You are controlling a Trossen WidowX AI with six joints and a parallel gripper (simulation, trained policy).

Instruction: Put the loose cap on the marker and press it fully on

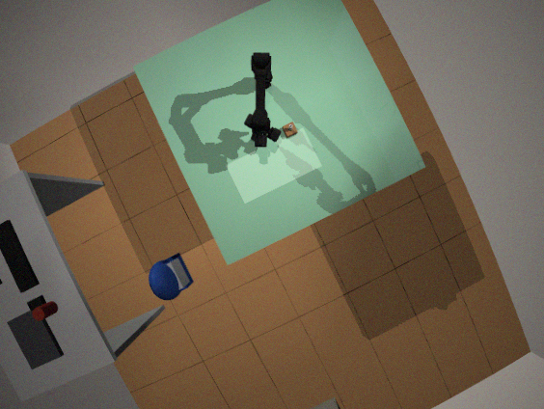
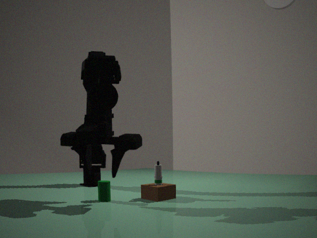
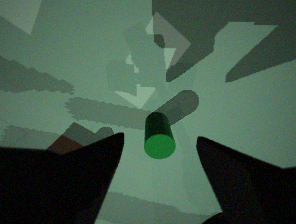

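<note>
My gripper tip is 4 cm above the green cap, 1 cm to the right of it and 1 cm past it. Round my gripper tip: brown holder block: 14 cm to the left, 5 cm below, 5 cm ahead.
</note>
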